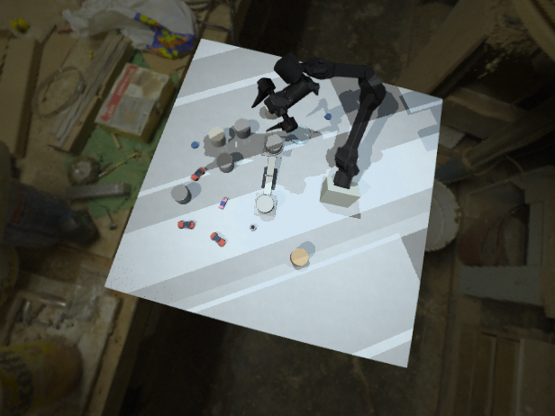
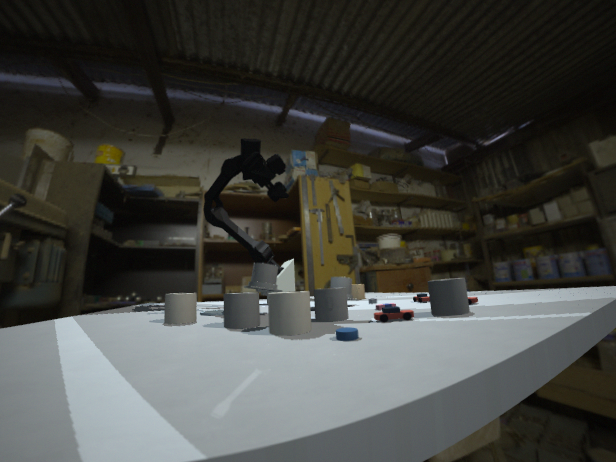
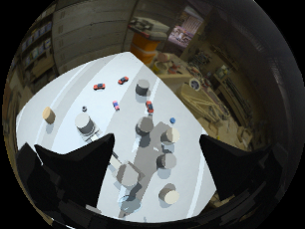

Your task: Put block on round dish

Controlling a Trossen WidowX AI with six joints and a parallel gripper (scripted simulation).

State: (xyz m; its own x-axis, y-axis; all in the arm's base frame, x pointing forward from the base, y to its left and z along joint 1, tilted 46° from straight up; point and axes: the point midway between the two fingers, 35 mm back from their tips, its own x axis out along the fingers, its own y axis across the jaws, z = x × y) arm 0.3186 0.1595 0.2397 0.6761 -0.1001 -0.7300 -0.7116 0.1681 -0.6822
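Now: gripper tip 80 mm past the teal block, 200 mm to the right of it and 320 mm above it. The rest, counted from my gripper tip: balance beam (60 mm behind, 70 mm to the left, 320 mm below); small balance (60 mm behind, 70 mm to the left, 340 mm below); pale dish (130 mm behind, 180 mm to the right, 360 mm below).
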